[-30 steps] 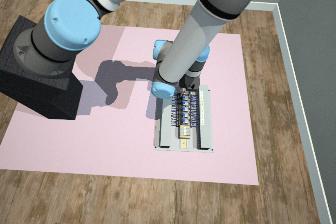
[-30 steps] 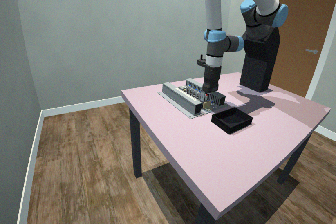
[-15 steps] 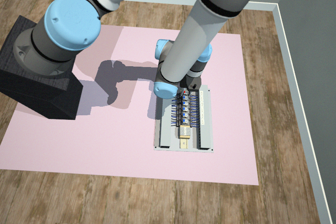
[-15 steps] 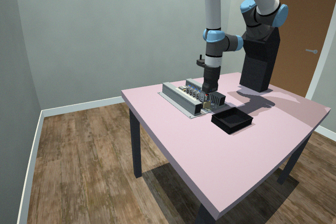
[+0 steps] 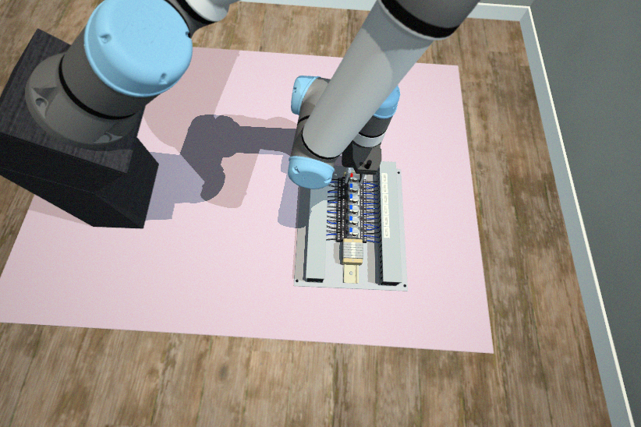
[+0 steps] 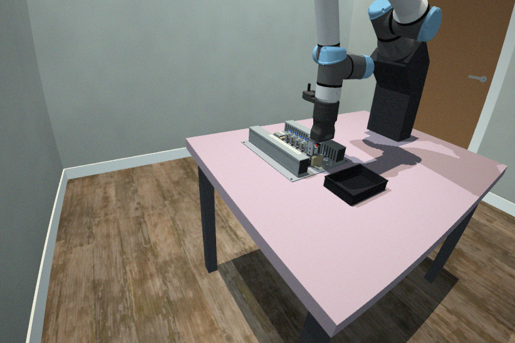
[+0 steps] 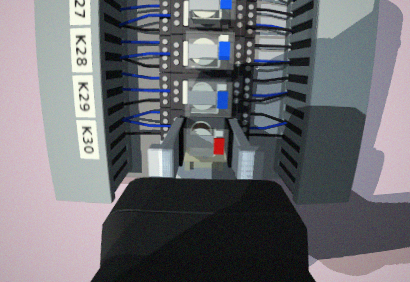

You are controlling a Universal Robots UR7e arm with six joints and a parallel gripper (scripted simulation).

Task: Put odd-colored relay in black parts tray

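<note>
Now: the red-button relay 1 cm below my hand. The rest, counted from my hand: black parts tray (17 cm to the left, 5 cm behind, 4 cm below); grey relay panel (10 cm to the right, 3 cm below, 2 cm ahead).
</note>
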